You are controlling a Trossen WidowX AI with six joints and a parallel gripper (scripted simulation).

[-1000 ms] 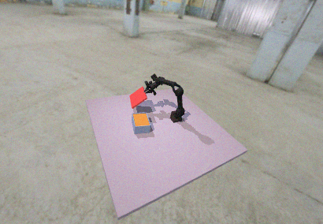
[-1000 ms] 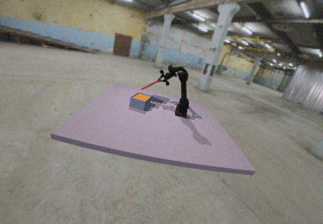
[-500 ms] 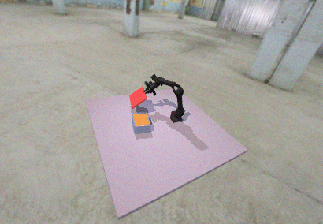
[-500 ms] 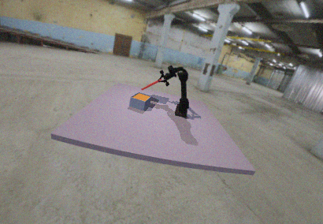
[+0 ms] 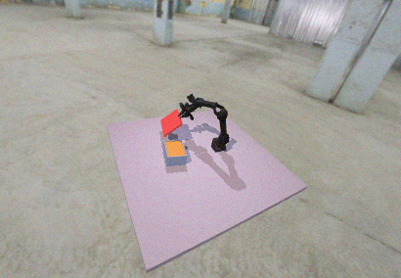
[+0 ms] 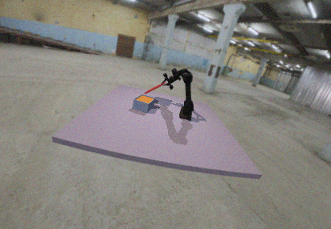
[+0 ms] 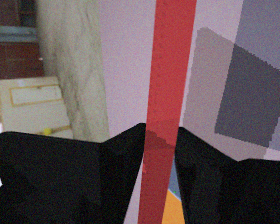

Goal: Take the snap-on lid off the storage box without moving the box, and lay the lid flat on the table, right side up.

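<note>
The lid lies 60 mm ahead of my gripper tip, 30 mm to the right of it and 50 mm below it. The rest, counted from my gripper tip: blue-grey storage box 160 mm ahead, 230 mm to the left, 160 mm below.
</note>
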